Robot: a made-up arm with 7 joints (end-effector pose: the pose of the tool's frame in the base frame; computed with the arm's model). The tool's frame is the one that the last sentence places. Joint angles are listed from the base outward.
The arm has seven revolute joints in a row. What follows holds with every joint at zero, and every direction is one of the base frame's.
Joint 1 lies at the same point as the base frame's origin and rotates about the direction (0, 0.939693, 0.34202).
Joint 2 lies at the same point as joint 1 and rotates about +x.
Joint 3 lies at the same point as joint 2 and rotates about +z.
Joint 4 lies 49.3 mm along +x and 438.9 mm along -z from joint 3 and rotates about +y.
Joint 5 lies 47.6 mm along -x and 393.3 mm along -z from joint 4 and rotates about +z.
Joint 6 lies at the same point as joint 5 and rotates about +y.
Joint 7 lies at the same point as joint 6 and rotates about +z.
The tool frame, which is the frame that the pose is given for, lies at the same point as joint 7; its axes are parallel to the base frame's.
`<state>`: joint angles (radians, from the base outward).
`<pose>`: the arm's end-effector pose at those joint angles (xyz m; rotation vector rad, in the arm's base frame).
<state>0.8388 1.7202 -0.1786 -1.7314 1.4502 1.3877 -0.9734</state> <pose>0.1727 0.5232 -0.2711 -0.2539 0.8183 -0.8948</pose>
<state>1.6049 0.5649 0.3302 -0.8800 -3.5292 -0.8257 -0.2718</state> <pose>-0.6970 0.3381 -0.1761 2.1737 -0.6347 1.8135</pose>
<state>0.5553 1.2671 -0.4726 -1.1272 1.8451 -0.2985 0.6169</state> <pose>0.0090 0.6028 -0.4554 0.1008 -0.9466 1.3135</pose>
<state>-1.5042 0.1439 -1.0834 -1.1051 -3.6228 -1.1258 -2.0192</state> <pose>0.5865 -0.4818 -0.0275 0.3516 -1.8595 -0.4349</pose>
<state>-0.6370 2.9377 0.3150 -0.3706 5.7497 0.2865 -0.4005</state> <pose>-0.3180 0.1419 0.7598 2.8366 0.5075 0.7321</pose>
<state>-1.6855 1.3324 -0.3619 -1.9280 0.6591 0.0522 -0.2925</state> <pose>0.2712 0.0399 0.4830 -0.7963 2.5820 1.1506</pose>
